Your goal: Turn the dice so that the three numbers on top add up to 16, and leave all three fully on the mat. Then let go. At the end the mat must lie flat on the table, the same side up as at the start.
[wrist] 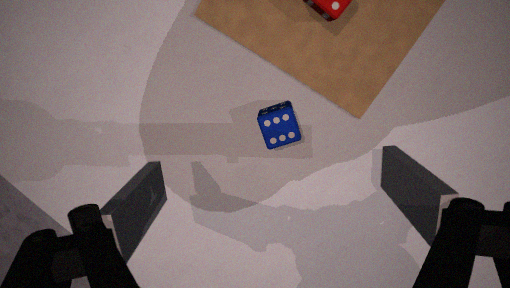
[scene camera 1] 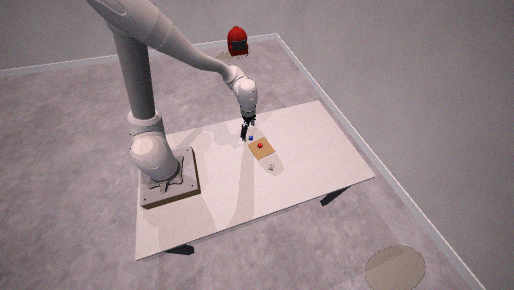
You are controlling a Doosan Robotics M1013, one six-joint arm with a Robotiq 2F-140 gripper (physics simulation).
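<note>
A blue die lies on the table beside the mat's corner, off the mat, with six dots on its top face. A red die sits on the tan mat; part of it shows at the top edge of the wrist view, and its top number cannot be read fully. A white die lies on the table beyond the mat's other side; its top number is too small to read. The mat lies flat. My gripper is wide open and empty, above the table close to the blue die.
The white table carries the arm's base plate at its left end. Shadows of the arm fall over the table around the mat. A red object stands on the floor behind the table.
</note>
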